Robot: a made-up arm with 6 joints. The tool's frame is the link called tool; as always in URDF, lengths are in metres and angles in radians. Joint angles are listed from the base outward.
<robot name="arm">
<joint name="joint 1" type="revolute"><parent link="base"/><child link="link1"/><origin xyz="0 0 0.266" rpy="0 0 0"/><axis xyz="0 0 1"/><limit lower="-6.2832" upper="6.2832"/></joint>
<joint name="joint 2" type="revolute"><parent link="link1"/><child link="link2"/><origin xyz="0 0 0" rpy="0 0 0"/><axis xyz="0 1 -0.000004"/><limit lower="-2.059" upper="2.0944"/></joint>
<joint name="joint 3" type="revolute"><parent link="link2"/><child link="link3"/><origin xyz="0.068 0 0.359" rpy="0 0 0"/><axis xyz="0 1 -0.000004"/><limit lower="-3.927" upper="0.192"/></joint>
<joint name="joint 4" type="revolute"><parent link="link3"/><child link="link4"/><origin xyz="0.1 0 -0.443" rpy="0 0 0"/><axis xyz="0 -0.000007 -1"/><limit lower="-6.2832" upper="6.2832"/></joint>
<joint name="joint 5" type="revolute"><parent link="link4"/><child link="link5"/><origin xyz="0 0 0" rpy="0 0 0"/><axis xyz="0 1 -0.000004"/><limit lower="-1.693" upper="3.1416"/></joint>
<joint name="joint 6" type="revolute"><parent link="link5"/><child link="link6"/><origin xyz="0.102 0 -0.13" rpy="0 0 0"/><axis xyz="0 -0.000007 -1"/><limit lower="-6.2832" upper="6.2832"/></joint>
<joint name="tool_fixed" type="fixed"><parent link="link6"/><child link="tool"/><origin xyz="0 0 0" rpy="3.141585 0 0"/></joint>
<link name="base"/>
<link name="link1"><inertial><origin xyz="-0.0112 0.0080 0.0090"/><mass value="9.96"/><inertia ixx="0.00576" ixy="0" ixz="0" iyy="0.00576" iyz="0" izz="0.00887"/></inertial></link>
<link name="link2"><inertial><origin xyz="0.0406 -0.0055 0.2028"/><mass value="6.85"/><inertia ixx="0.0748" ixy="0" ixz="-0.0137" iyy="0.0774" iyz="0" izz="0.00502"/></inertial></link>
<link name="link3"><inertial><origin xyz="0.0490 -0.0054 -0.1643"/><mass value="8.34"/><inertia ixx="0.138" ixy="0" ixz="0.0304" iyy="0.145" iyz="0" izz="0.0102"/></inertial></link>
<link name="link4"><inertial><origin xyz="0.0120 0.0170 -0.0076"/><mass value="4.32"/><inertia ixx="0.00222" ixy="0" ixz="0" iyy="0.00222" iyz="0" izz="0.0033"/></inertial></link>
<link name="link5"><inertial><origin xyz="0.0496 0.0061 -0.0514"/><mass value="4.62"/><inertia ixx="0.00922" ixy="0" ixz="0.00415" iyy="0.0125" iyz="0" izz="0.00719"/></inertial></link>
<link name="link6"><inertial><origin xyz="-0.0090 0.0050 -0.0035"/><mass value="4.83"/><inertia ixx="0.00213" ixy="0" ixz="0" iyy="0.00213" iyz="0" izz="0.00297"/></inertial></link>
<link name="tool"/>
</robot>
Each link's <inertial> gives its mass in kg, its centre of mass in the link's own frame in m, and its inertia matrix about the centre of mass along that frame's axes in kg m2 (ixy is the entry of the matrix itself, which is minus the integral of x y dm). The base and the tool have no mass. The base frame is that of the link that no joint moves.
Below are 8 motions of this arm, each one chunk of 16 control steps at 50 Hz.
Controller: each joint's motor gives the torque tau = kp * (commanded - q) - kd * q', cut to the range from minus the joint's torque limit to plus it. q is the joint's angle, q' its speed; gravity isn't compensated. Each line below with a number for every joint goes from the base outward.
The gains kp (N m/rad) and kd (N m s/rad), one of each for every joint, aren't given. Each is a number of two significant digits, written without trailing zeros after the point. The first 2 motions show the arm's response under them.
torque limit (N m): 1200 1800 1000 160 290 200
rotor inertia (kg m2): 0.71 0.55 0.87 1 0.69 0.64
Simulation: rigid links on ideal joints. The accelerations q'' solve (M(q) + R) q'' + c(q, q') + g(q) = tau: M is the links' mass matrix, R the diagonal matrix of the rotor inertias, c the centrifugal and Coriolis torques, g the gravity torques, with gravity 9.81 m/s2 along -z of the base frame. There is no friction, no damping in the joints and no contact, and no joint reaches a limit. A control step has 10 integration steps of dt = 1/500 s. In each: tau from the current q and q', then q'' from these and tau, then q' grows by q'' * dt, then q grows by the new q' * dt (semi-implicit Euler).
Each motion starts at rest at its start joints. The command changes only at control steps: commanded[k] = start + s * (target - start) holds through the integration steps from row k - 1 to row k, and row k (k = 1, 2, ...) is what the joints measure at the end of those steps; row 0 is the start. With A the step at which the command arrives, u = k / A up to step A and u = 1 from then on. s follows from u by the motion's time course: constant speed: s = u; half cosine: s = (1 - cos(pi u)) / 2; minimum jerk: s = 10 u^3 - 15 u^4 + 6 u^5; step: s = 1 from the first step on.
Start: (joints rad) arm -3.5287 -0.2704 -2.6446 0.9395 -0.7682 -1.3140
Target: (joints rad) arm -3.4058 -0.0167 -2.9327 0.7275 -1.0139 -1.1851
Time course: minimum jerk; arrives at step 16
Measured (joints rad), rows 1 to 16:
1: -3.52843 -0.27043 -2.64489 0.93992 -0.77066 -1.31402
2: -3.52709 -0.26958 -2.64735 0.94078 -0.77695 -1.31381
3: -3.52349 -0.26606 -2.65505 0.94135 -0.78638 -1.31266
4: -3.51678 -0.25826 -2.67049 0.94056 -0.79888 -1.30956
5: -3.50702 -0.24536 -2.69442 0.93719 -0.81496 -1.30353
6: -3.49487 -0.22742 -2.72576 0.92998 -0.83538 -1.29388
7: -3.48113 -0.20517 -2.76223 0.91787 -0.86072 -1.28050
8: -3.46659 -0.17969 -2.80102 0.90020 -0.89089 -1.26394
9: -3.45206 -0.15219 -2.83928 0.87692 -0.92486 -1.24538
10: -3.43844 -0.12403 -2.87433 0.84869 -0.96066 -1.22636
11: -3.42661 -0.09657 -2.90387 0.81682 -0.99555 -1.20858
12: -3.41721 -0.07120 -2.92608 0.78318 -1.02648 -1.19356
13: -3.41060 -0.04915 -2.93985 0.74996 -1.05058 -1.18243
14: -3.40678 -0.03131 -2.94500 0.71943 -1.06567 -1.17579
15: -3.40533 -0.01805 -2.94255 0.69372 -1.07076 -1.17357
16: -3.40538 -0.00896 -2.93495 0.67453 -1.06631 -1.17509
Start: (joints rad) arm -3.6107 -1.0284 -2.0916 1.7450 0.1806 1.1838
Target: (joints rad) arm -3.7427 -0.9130 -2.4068 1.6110 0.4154 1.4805
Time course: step
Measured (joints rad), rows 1 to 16:
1: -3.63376 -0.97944 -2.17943 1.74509 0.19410 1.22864
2: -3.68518 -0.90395 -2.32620 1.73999 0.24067 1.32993
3: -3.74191 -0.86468 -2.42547 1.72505 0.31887 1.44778
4: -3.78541 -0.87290 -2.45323 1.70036 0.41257 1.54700
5: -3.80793 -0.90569 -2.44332 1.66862 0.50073 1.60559
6: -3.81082 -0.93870 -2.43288 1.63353 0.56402 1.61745
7: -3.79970 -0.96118 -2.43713 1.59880 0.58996 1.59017
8: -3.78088 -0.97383 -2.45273 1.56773 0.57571 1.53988
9: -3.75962 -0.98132 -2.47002 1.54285 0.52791 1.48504
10: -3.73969 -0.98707 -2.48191 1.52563 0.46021 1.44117
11: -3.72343 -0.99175 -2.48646 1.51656 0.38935 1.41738
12: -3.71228 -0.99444 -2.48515 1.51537 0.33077 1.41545
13: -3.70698 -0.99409 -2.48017 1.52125 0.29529 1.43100
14: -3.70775 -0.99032 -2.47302 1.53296 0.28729 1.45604
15: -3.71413 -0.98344 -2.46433 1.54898 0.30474 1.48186
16: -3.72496 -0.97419 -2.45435 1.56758 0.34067 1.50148
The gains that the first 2 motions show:
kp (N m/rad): 3500 3700 2100 250 560 480
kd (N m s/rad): 32 88 29 6.3 7.5 8.3
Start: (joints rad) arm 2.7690 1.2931 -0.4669 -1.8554 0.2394 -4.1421
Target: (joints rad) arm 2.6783 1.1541 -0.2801 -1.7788 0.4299 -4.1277
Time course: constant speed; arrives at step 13
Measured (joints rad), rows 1 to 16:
1: 2.76658 1.29367 -0.46777 -1.85454 0.24255 -4.14187
2: 2.75973 1.29154 -0.46723 -1.85168 0.25266 -4.14115
3: 2.74965 1.28377 -0.46224 -1.84636 0.27020 -4.13989
4: 2.73905 1.27134 -0.45243 -1.83858 0.29312 -4.13822
5: 2.73018 1.25690 -0.43891 -1.82878 0.31816 -4.13637
6: 2.72363 1.24294 -0.42306 -1.81768 0.34214 -4.13457
7: 2.71846 1.23080 -0.40588 -1.80610 0.36281 -4.13301
8: 2.71324 1.22053 -0.38795 -1.79485 0.37918 -4.13178
9: 2.70697 1.21142 -0.36963 -1.78459 0.39149 -4.13085
10: 2.69961 1.20259 -0.35124 -1.77577 0.40089 -4.13011
11: 2.69176 1.19339 -0.33320 -1.76865 0.40896 -4.12945
12: 2.68414 1.18355 -0.31596 -1.76325 0.41733 -4.12872
13: 2.67708 1.17311 -0.29989 -1.75940 0.42729 -4.12786
14: 2.67302 1.16554 -0.28762 -1.75723 0.43718 -4.12702
15: 2.67372 1.16315 -0.28141 -1.75699 0.44429 -4.12645
16: 2.67736 1.16443 -0.28102 -1.75857 0.44754 -4.12628

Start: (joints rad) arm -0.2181 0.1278 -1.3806 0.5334 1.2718 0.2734
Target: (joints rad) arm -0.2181 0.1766 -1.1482 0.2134 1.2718 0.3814
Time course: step
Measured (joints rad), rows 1 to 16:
1: -0.21741 0.11943 -1.34901 0.52131 1.25990 0.28991
2: -0.21605 0.11025 -1.28279 0.48845 1.23840 0.32700
3: -0.21491 0.11628 -1.21020 0.43766 1.22248 0.37000
4: -0.21455 0.14231 -1.14709 0.37346 1.22058 0.40624
5: -0.21502 0.18254 -1.09769 0.30168 1.23359 0.42788
6: -0.21602 0.22575 -1.05980 0.22867 1.25714 0.43270
7: -0.21725 0.26116 -1.03015 0.16049 1.28477 0.42336
8: -0.21856 0.28238 -1.00778 0.10236 1.31057 0.40548
9: -0.21991 0.28838 -0.99461 0.05821 1.33031 0.38557
10: -0.22127 0.28225 -0.99381 0.03047 1.34147 0.36915
11: -0.22250 0.26886 -1.00730 0.01996 1.34282 0.35961
12: -0.22338 0.25262 -1.03404 0.02597 1.33415 0.35783
13: -0.22368 0.23620 -1.06982 0.04651 1.31639 0.36253
14: -0.22325 0.22045 -1.10842 0.07861 1.29196 0.37108
15: -0.22207 0.20530 -1.14351 0.11871 1.26476 0.38048
16: -0.22033 0.19076 -1.17034 0.16293 1.23967 0.38817

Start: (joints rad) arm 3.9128 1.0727 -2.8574 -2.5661 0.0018 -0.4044
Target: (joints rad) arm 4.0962 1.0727 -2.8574 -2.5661 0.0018 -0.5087
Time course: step
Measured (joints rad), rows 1 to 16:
1: 3.92386 1.07540 -2.85743 -2.57178 0.00706 -0.41932
2: 3.95289 1.08111 -2.85501 -2.58548 0.01845 -0.45317
3: 3.99542 1.08827 -2.84872 -2.60303 0.03009 -0.49295
4: 4.04582 1.09643 -2.83946 -2.61983 0.03627 -0.52720
5: 4.09815 1.10546 -2.82890 -2.63170 0.03314 -0.54856
6: 4.14685 1.11500 -2.81842 -2.63548 0.01969 -0.55472
7: 4.18723 1.12444 -2.80879 -2.62947 -0.00222 -0.54781
8: 4.21583 1.13307 -2.80036 -2.61359 -0.02848 -0.53280
9: 4.23064 1.14037 -2.79341 -2.58941 -0.05391 -0.51550
10: 4.23117 1.14599 -2.78827 -2.55988 -0.07350 -0.50092
11: 4.21837 1.14974 -2.78524 -2.52895 -0.08350 -0.49213
12: 4.19447 1.15154 -2.78453 -2.50086 -0.08207 -0.48994
13: 4.16257 1.15137 -2.78610 -2.47961 -0.06964 -0.49325
14: 4.12629 1.14926 -2.78971 -2.46826 -0.04873 -0.49976
15: 4.08934 1.14536 -2.79497 -2.46861 -0.02333 -0.50687
16: 4.05522 1.13994 -2.80142 -2.48096 0.00196 -0.51246

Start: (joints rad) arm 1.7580 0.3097 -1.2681 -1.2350 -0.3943 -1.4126
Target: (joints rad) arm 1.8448 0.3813 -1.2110 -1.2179 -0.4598 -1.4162
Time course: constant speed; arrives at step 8
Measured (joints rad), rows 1 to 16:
1: 1.75901 0.31282 -1.26665 -1.23431 -0.39559 -1.41268
2: 1.76261 0.32083 -1.26174 -1.23218 -0.39907 -1.41292
3: 1.76979 0.33272 -1.25266 -1.22856 -0.40447 -1.41329
4: 1.78089 0.34740 -1.23949 -1.22402 -0.41112 -1.41374
5: 1.79557 0.36388 -1.22314 -1.21958 -0.41827 -1.41421
6: 1.81290 0.38127 -1.20503 -1.21642 -0.42538 -1.41463
7: 1.83160 0.39869 -1.18670 -1.21567 -0.43218 -1.41497
8: 1.85024 0.41529 -1.16949 -1.21809 -0.43872 -1.41524
9: 1.86644 0.42934 -1.15437 -1.22466 -0.44401 -1.41539
10: 1.87760 0.43921 -1.14236 -1.23605 -0.44689 -1.41537
11: 1.88214 0.44445 -1.13464 -1.25184 -0.44731 -1.41521
12: 1.87981 0.44551 -1.13219 -1.27057 -0.44590 -1.41497
13: 1.87163 0.44331 -1.13532 -1.28991 -0.44351 -1.41473
14: 1.85963 0.43883 -1.14344 -1.30710 -0.44088 -1.41457
15: 1.84630 0.43286 -1.15506 -1.31949 -0.43849 -1.41452
16: 1.83413 0.42603 -1.16818 -1.32500 -0.43666 -1.41461

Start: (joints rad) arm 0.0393 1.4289 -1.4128 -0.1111 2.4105 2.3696
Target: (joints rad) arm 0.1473 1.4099 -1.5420 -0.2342 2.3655 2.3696
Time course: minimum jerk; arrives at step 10
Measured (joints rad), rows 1 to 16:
1: 0.03946 1.43259 -1.41561 -0.11119 2.40944 2.36961
2: 0.04070 1.44017 -1.42098 -0.11190 2.40538 2.36964
3: 0.04508 1.44850 -1.42709 -0.11442 2.39751 2.36971
4: 0.05510 1.45588 -1.43465 -0.12031 2.38613 2.36983
5: 0.07241 1.46156 -1.44567 -0.13083 2.37239 2.36996
6: 0.09653 1.46509 -1.46173 -0.14643 2.35778 2.37008
7: 0.12443 1.46589 -1.48271 -0.16634 2.34378 2.37014
8: 0.15131 1.46330 -1.50637 -0.18867 2.33179 2.37010
9: 0.17214 1.45701 -1.52916 -0.21077 2.32311 2.36996
10: 0.18332 1.44746 -1.54763 -0.23004 2.31897 2.36972
11: 0.18390 1.43614 -1.56011 -0.24480 2.32015 2.36947
12: 0.17548 1.42525 -1.56682 -0.25469 2.32655 2.36926
13: 0.16136 1.41680 -1.56895 -0.26042 2.33687 2.36920
14: 0.14553 1.41206 -1.56764 -0.26328 2.34876 2.36932
15: 0.13182 1.41136 -1.56369 -0.26459 2.35943 2.36960
16: 0.12316 1.41425 -1.55764 -0.26531 2.36644 2.36998

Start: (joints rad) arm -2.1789 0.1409 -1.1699 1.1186 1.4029 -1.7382
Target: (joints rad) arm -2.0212 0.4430 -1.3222 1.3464 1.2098 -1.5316
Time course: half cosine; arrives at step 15
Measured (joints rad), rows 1 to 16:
1: -2.17868 0.14347 -1.16870 1.11872 1.40246 -1.73788
2: -2.17749 0.15107 -1.16639 1.11908 1.40046 -1.73617
3: -2.17412 0.16470 -1.16532 1.11993 1.39539 -1.73150
4: -2.16739 0.18497 -1.16757 1.12183 1.38573 -1.72242
5: -2.15658 0.21159 -1.17424 1.12567 1.37046 -1.70814
6: -2.14158 0.24339 -1.18532 1.13253 1.34952 -1.68874
7: -2.12300 0.27862 -1.19987 1.14352 1.32397 -1.66515
8: -2.10196 0.31535 -1.21642 1.15949 1.29590 -1.63898
9: -2.07987 0.35172 -1.23336 1.18081 1.26795 -1.61210
10: -2.05817 0.38618 -1.24917 1.20723 1.24276 -1.58642
11: -2.03819 0.41747 -1.26260 1.23777 1.22247 -1.56354
12: -2.02109 0.44458 -1.27274 1.27085 1.20831 -1.54468
13: -2.00772 0.46677 -1.27901 1.30438 1.20051 -1.53058
14: -1.99875 0.48340 -1.28120 1.33596 1.19846 -1.52162
15: -1.99459 0.49396 -1.27936 1.36319 1.20101 -1.51785
16: -1.99525 0.49861 -1.27447 1.38391 1.20661 -1.51881

